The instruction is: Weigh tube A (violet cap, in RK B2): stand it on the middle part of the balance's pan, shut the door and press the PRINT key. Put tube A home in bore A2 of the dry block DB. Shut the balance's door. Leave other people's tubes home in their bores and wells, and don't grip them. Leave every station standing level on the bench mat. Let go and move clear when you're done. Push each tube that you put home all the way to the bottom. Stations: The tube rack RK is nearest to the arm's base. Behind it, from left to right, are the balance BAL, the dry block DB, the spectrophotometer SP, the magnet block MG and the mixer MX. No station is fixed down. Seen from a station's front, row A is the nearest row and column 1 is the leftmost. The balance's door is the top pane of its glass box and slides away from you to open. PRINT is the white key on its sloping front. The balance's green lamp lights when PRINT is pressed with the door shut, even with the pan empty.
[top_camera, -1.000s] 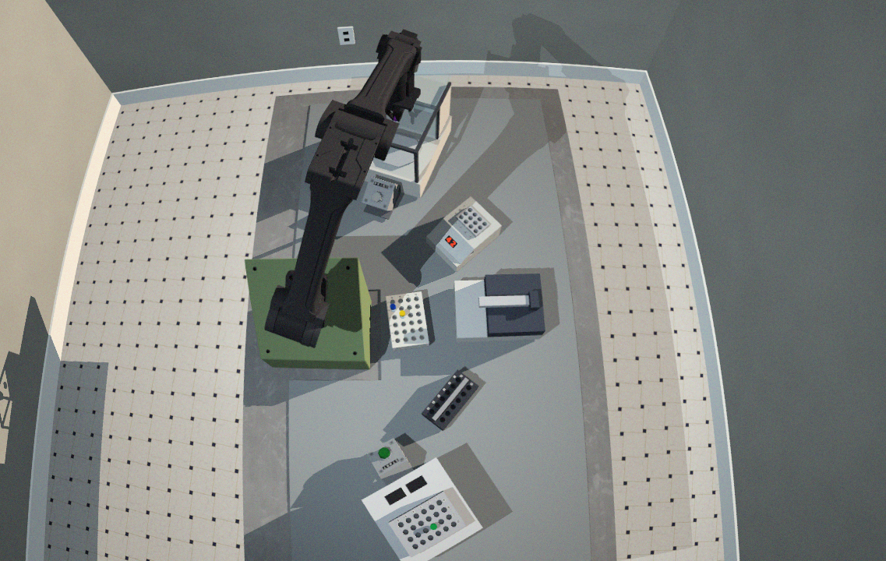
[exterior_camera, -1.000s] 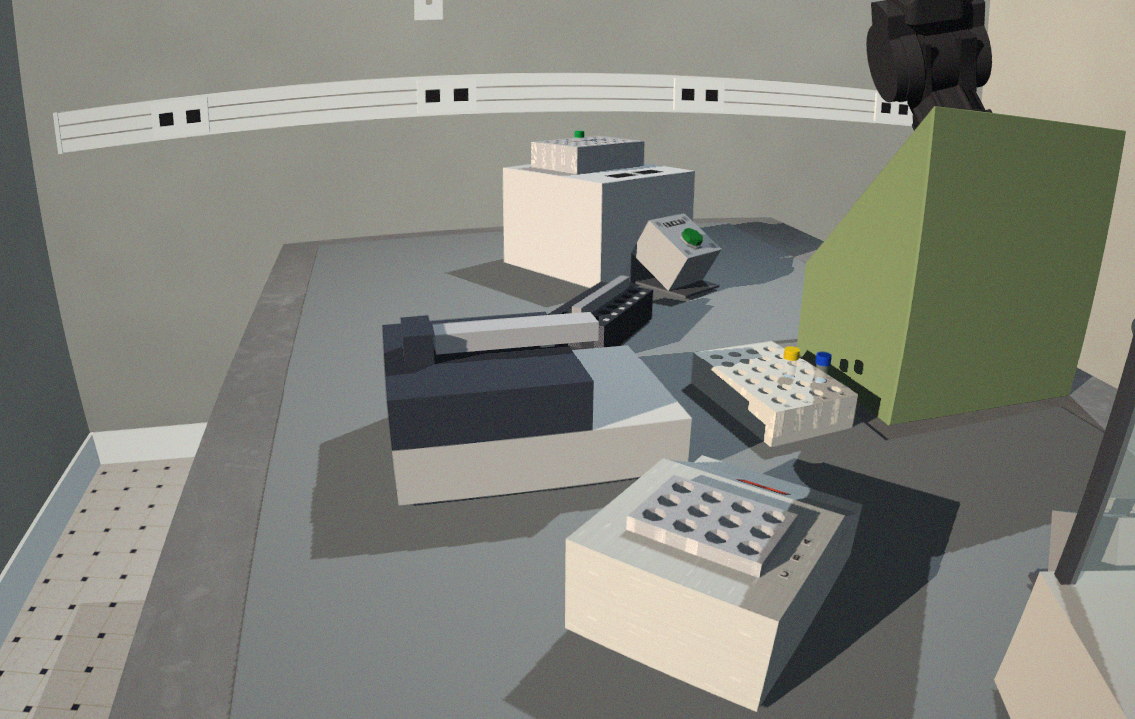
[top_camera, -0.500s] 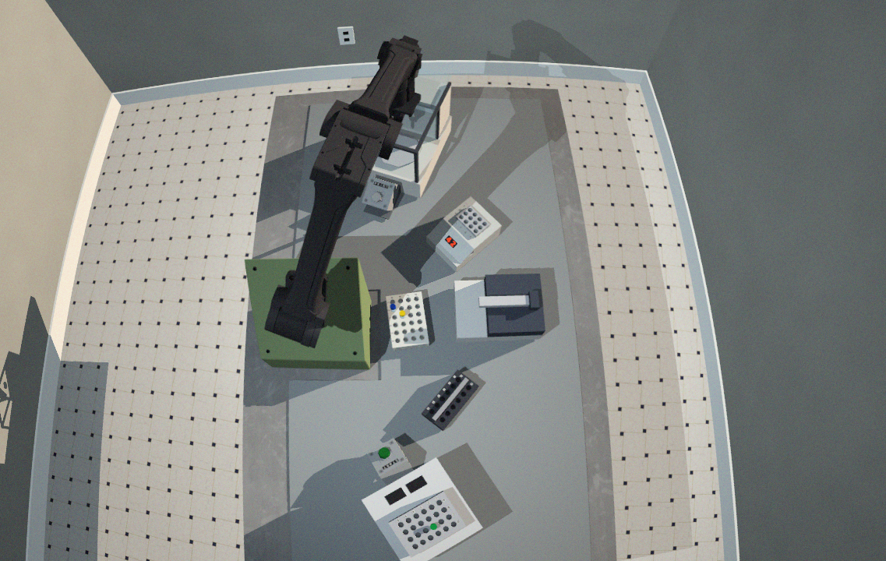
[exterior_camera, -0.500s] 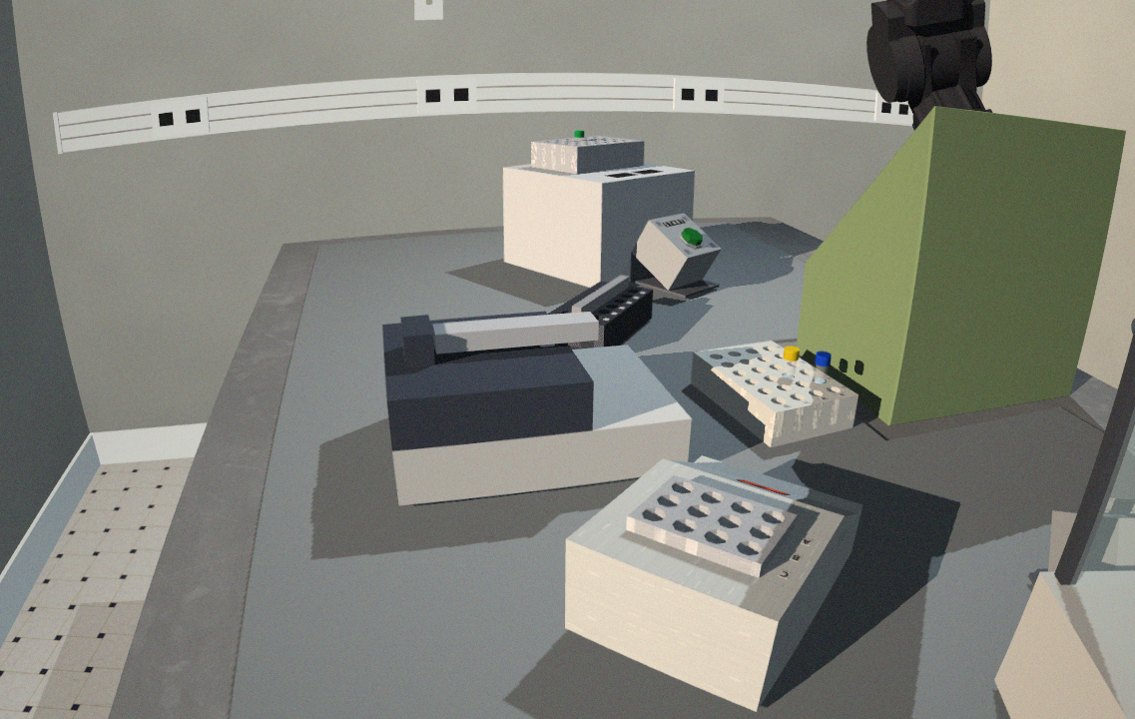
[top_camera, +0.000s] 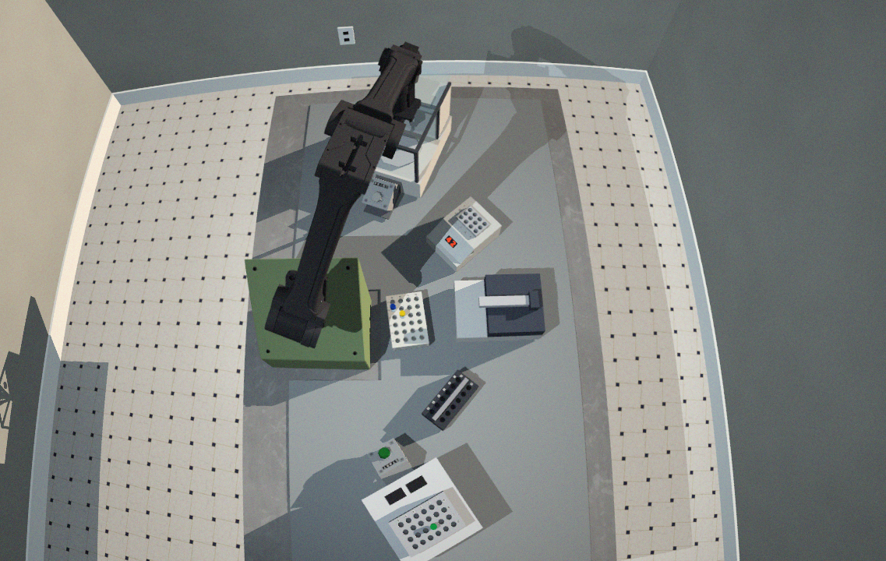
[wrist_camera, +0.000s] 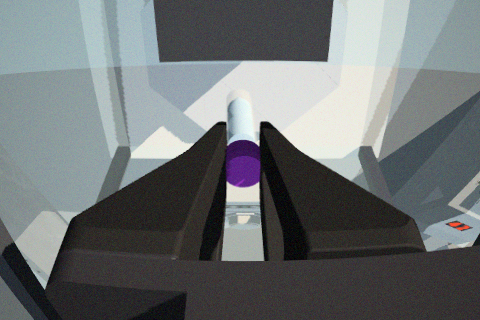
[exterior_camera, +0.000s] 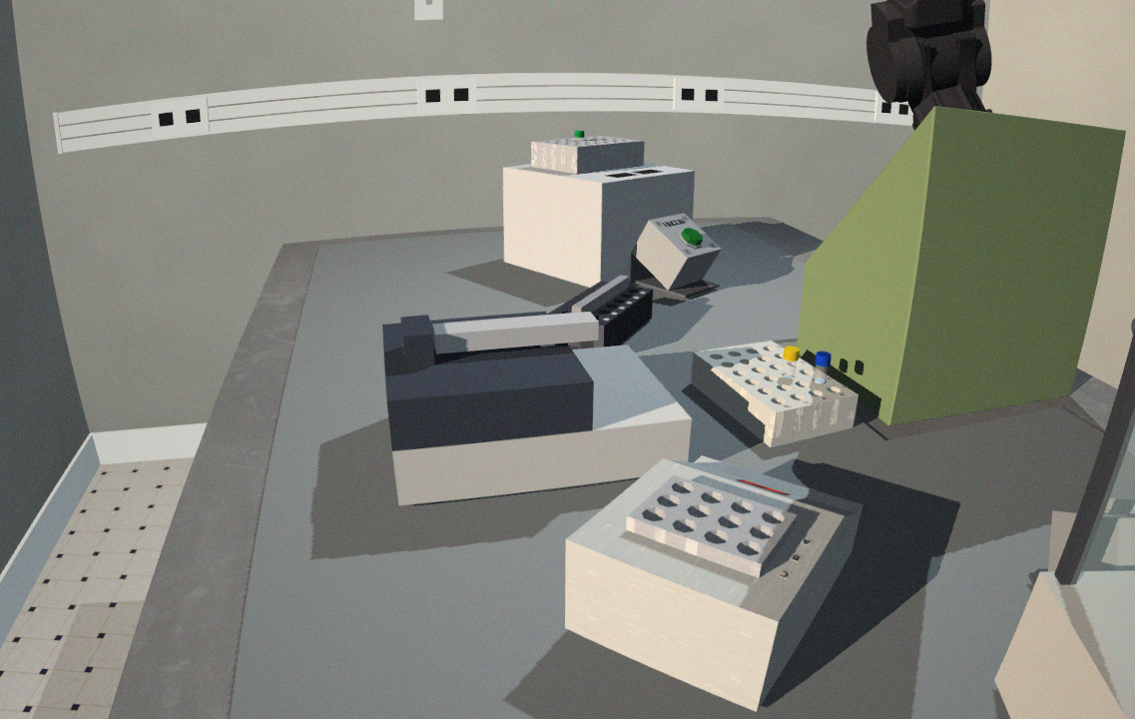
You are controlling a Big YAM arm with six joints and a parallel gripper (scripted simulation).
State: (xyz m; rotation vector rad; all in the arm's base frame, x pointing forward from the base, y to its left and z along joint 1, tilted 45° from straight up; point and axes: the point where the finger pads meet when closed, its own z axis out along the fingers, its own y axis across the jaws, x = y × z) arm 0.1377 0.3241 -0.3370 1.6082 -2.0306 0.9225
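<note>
The octagonal balance pan is 10 cm below my hand. The rest, counted from my hand: tube rack RK (44 cm to the right, 16 cm below, 7 cm ahead); then dry block DB (21 cm to the right, 18 cm ahead, 14 cm below); then spectrophotometer SP (40 cm to the right, 28 cm ahead, 11 cm below).
</note>
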